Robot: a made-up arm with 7 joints. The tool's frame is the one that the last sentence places.
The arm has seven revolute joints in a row. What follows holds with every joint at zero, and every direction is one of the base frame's.
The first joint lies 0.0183 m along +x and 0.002 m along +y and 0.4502 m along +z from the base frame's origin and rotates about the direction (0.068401, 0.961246, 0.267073).
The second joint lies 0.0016 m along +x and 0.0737 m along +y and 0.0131 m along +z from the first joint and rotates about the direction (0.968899, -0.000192, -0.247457).
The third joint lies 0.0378 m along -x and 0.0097 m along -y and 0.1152 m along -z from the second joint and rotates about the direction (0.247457, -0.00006, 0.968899).
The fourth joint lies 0.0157 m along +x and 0.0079 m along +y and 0.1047 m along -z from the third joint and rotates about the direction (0.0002, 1, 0.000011).
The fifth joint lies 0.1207 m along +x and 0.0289 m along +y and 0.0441 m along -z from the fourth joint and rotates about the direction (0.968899, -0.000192, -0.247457).
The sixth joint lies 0.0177 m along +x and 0.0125 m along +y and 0.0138 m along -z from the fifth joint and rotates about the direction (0.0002, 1, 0.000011).
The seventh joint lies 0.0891 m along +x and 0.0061 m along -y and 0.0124 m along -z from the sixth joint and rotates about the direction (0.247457, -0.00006, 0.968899).
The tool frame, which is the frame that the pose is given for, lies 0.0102 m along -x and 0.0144 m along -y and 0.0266 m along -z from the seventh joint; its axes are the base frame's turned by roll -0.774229, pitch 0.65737 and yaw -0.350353 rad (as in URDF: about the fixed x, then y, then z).
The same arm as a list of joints. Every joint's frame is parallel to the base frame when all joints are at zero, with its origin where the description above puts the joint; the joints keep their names.
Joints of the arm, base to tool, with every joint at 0 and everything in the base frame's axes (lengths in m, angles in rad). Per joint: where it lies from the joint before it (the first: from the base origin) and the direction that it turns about. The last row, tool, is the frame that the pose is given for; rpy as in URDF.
joint 1: axis 0.068403 0.961235 0.26711 origin 0.0183 0.0020 0.4502
joint 2: axis 0.968889 -0.0002 -0.247497 origin 0.0016 0.0737 0.0131
joint 3: axis 0.247497 -0.0001 0.968889 origin -0.0378 -0.0097 -0.1152
joint 4: axis 0.0002 1 0 origin 0.0157 0.0079 -0.1047
joint 5: axis 0.968889 -0.0002 -0.247497 origin 0.1207 0.0289 -0.0441
joint 6: axis 0.0002 1 0 origin 0.0177 0.0125 -0.0138
joint 7: axis 0.247497 -0.0001 0.968889 origin 0.0891 -0.0061 -0.0124
tool: origin -0.0102 -0.0144 -0.0266 rpy -0.7742 0.6574 -0.3504

